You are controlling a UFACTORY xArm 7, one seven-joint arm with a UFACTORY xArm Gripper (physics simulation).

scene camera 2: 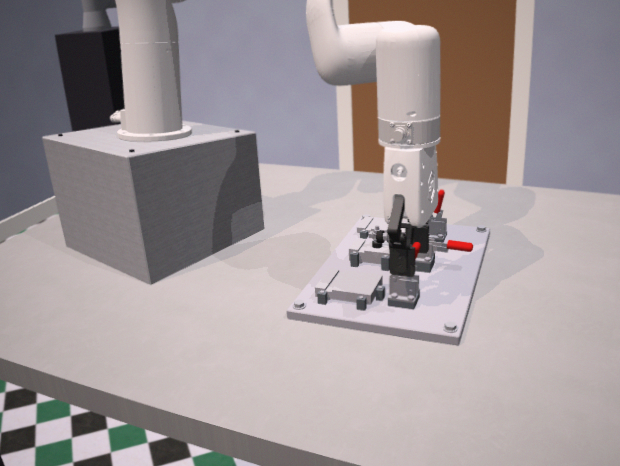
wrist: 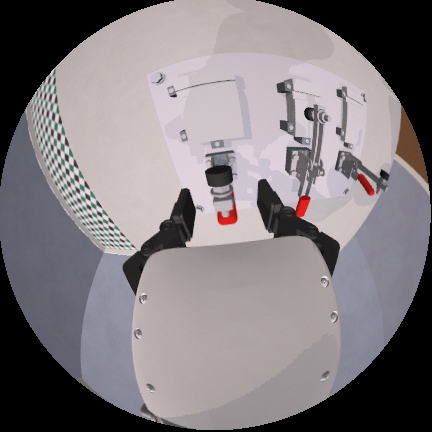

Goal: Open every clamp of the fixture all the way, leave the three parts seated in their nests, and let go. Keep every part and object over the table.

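Frame: origin at the arm's base, x ahead, y left, z up, level; metres.
Seen in the pictures: gripper, between the fingertips: [scene camera 2: 410, 262] [wrist: 224, 194]; arm's base, origin of its link: [scene camera 2: 155, 135].
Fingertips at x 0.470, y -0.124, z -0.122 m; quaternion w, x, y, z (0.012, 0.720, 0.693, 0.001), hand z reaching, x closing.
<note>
Offsets run from my fingertips to a thing's top centre. "spot": to the spot under its first point. Level surfaces: height alone.
My gripper [scene camera 2: 411, 253] [wrist: 224, 194] is open, its fingers on either side of the near clamp's red handle @(spot: 0.028 m up, 0.005 m ahead, 0.000 m left) [wrist: 227, 219]. The near clamp @(spot: 0.034 m down, 0.006 m back, 0.010 m right) [scene camera 2: 403, 288] [wrist: 219, 176] has its arm raised, with the black tip away from the near part @(0.039 m down, 0.086 m back, 0.000 m left) [scene camera 2: 353, 283] [wrist: 215, 112]. The middle clamp @(spot: 0.018 m down, 0.042 m back, 0.113 m left) [wrist: 317, 145] lies with its arm over the middle part @(0.034 m down, 0.081 m back, 0.110 m left) [scene camera 2: 369, 254] [wrist: 299, 125]; its red handle @(spot: 0.015 m down, 0.050 m ahead, 0.103 m left) [scene camera 2: 459, 245] [wrist: 303, 206] points outward. The far clamp @(spot: 0.036 m down, 0.000 m ahead, 0.210 m left) [scene camera 2: 438, 227] [wrist: 370, 172] is swung back from the far part @(0.044 m down, 0.091 m back, 0.220 m left) [scene camera 2: 364, 224] [wrist: 353, 120], its red handle @(spot: 0.011 m up, 0.000 m ahead, 0.211 m left) [scene camera 2: 439, 200] [wrist: 365, 184] upright. All three parts sit in their nests.
The fixture plate @(0.060 m down, 0.039 m back, 0.110 m left) [scene camera 2: 431, 320] [wrist: 262, 100] lies on the table @(0.075 m down) [scene camera 2: 225, 340] [wrist: 115, 65], with bolts at its corners. The arm's grey pedestal [scene camera 2: 190, 215] stands to the left in the scene view. The middle clamp's handle is close beside the right finger in the wrist view.
</note>
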